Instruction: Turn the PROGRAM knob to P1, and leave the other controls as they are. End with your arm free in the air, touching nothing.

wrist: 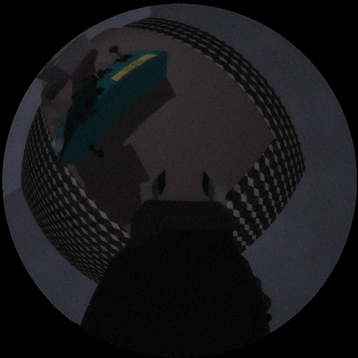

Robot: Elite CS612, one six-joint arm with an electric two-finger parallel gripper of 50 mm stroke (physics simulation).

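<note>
A teal control box (117,95) stands at the upper left of the wrist view, seen obliquely from one side. A yellow label strip (134,68) runs along its top. Several dark knobs (89,106) stick out along its far, shaded face; the picture is too dark and the angle too flat to read their names or settings, so I cannot tell which is the PROGRAM knob. My gripper (183,178) is open and empty, with its fingers apart above the brown surface, to the lower right of the box and apart from it.
A dark ball-ended lever (114,49) sticks out at the box's upper end, and another dark lever (96,150) at its lower side. A grey blocky object (72,56) stands behind the box. The brown table top (215,110) ends at a black-and-white patterned floor (262,187).
</note>
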